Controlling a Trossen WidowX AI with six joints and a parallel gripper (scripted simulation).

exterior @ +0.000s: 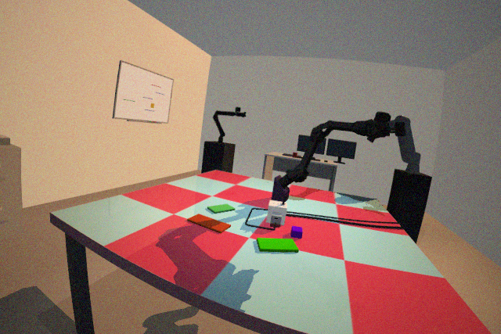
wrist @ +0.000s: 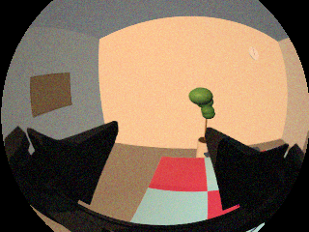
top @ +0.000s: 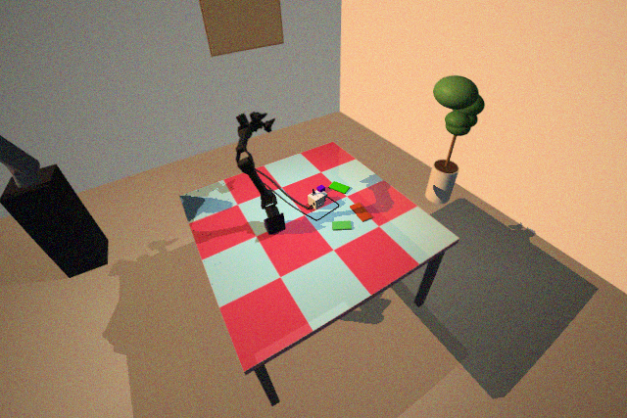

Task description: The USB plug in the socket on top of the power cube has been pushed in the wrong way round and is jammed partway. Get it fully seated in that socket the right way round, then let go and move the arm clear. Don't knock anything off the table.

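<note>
Now: gripper tip 410 mm to the left of the dark USB plug, 380 mm above it and 80 mm short of it. The rest, counted from my gripper tip: orange slab 640 mm to the right, 460 mm below, 290 mm ahead; then purple block 450 mm below, 320 mm to the right, 180 mm ahead; then green slab 460 mm below, 370 mm to the right, 300 mm ahead.
</note>
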